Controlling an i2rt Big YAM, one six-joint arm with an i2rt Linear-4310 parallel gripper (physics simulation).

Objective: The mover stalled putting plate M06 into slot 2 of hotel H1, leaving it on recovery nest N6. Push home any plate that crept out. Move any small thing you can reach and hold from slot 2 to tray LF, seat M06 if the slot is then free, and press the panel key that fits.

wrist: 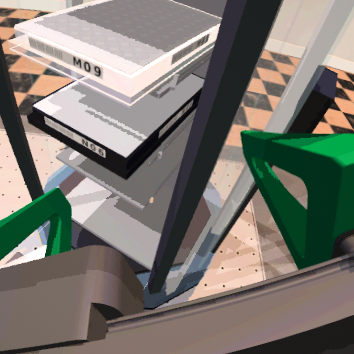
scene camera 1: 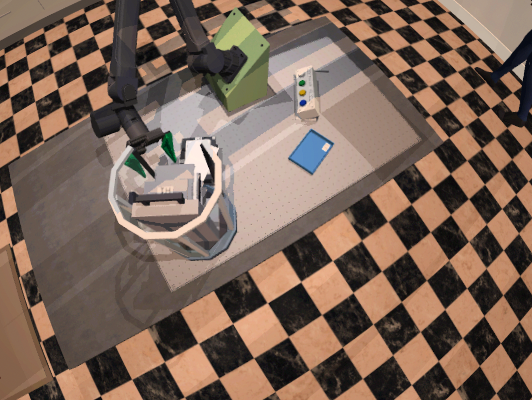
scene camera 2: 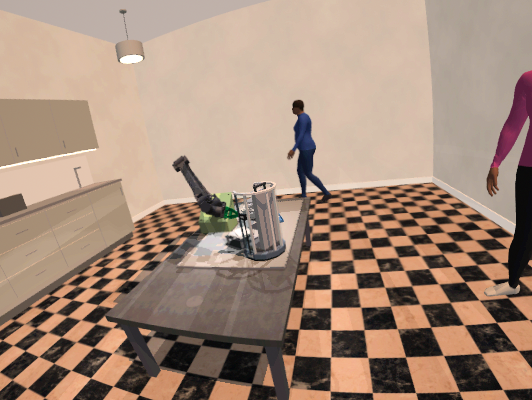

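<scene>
Hotel H1 is a round cage of posts. In the wrist view white plate M09 lies above black-edged plate N06, both flat inside, and a thin grey shelf shows below. My gripper is open and empty, at the hotel's arm side, with a dark post between its fingers in the wrist view. Blue tray lies flat; its name is unreadable. The key panel has green, yellow and blue keys. M06, nest N6 and any small thing in slot 2 cannot be made out.
A white-topped object with dark edges is partly hidden beside the hotel's rim. The arm's green mount stands behind. A dark handle sits on the hotel's top. Two people stand beyond the table.
</scene>
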